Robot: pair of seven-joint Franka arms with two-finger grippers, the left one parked.
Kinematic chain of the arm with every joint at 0, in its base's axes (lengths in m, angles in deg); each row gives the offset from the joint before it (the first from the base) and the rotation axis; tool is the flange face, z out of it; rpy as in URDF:
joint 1: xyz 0 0 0.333 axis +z
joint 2: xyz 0 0 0 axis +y
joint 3: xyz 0 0 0.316 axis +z
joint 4: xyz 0.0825 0 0 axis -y
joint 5: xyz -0.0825 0 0.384 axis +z
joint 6: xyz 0 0 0 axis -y
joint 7: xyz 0.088 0 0 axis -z
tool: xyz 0 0 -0.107 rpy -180 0 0
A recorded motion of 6 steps. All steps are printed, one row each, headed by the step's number.
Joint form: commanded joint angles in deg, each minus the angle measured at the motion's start. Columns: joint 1, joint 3, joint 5, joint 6, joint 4, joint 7, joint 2.
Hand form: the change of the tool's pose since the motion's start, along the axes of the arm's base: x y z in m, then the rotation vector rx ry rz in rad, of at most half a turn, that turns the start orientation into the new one. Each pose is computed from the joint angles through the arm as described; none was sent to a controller.
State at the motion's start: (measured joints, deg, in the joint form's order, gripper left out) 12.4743 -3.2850 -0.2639 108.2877 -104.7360 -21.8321 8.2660
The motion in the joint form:
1: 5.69 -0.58 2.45 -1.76 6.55 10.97 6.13
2: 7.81 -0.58 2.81 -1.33 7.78 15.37 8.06
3: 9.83 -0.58 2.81 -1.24 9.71 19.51 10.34
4: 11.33 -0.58 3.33 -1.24 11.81 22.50 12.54
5: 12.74 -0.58 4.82 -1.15 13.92 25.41 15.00
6: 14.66 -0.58 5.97 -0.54 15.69 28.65 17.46
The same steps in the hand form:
1: 0.0163 0.0637 -0.0141 0.0080 0.0256 -0.1163
2: 0.0175 0.0889 -0.0246 0.0020 0.0299 -0.1579
3: 0.0199 0.1137 -0.0342 -0.0096 0.0315 -0.1940
4: 0.0232 0.1340 -0.0420 -0.0104 0.0342 -0.2225
5: 0.0260 0.1551 -0.0529 0.0008 0.0468 -0.2576
6: 0.0254 0.1811 -0.0664 0.0067 0.0549 -0.2880

